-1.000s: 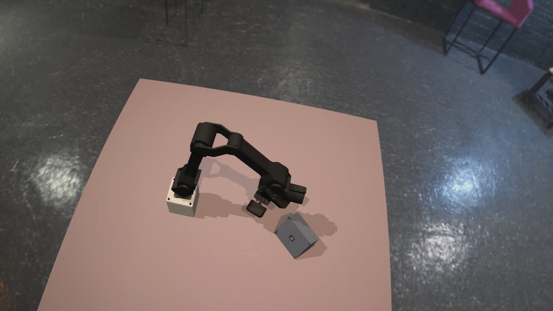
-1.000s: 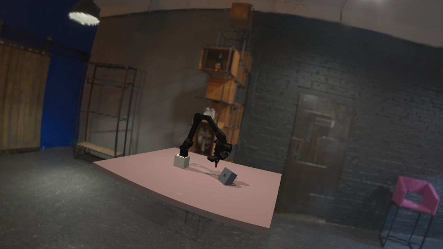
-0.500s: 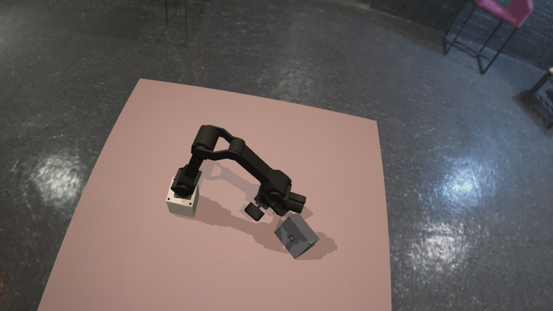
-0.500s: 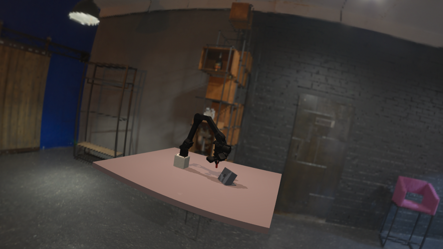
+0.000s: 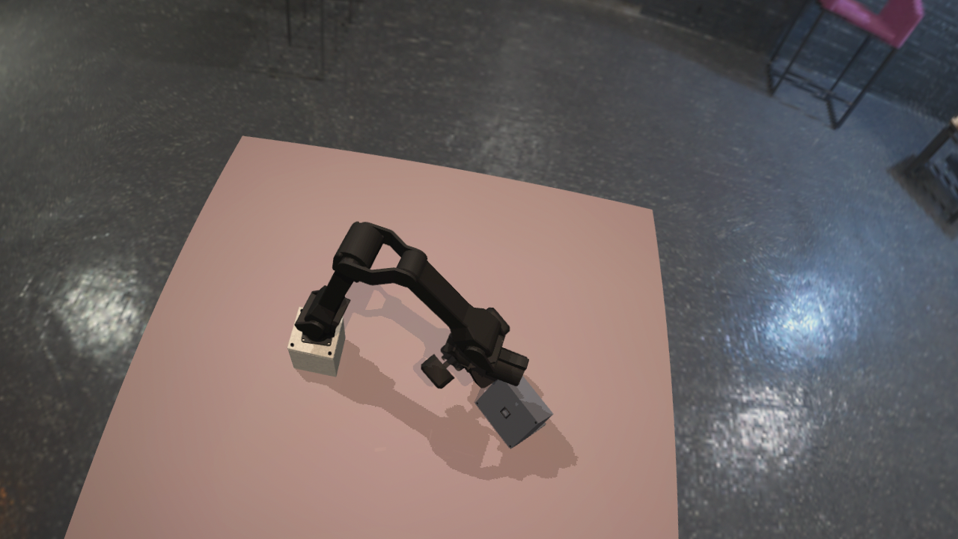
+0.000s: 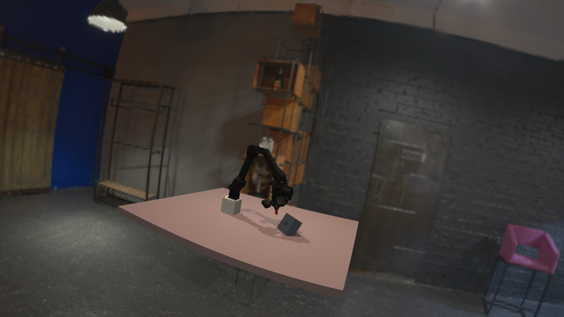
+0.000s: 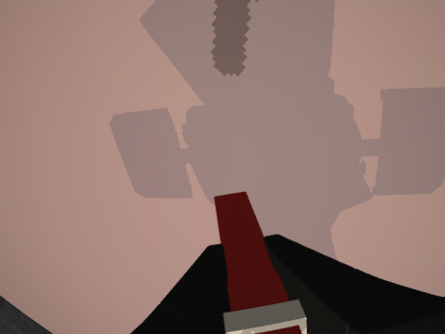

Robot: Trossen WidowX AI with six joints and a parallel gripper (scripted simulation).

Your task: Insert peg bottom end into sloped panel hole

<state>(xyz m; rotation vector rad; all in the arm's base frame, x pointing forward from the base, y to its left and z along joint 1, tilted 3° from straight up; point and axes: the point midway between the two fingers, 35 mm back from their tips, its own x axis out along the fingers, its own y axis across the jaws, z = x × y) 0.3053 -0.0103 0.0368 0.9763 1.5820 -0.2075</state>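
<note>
My gripper tip is 120 mm short of the grey sloped panel, 120 mm to the left of it and 50 mm above it. Also, from my gripper tip: red square peg 10 mm to the right, 20 mm above.
</note>
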